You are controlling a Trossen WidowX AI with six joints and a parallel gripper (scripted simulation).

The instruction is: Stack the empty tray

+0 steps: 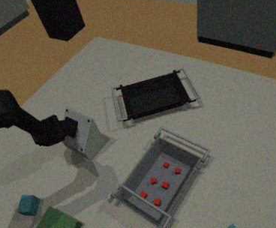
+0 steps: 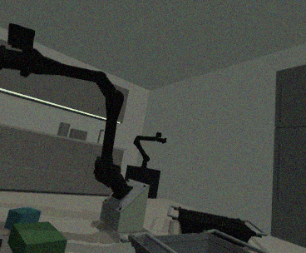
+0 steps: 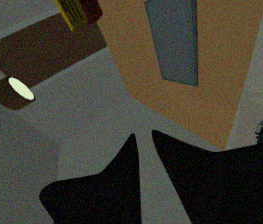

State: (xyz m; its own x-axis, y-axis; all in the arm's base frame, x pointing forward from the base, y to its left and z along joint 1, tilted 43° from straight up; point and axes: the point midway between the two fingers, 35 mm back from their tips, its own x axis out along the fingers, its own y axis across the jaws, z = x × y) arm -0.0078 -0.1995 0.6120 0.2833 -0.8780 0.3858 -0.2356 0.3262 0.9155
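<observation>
Now: gripper tip 190 mm short of the dark tray, 900 mm to the right of it and 360 mm above it. From my gripper tip the other things lie so: green block: 160 mm ahead, 300 mm to the left, 390 mm below.
</observation>
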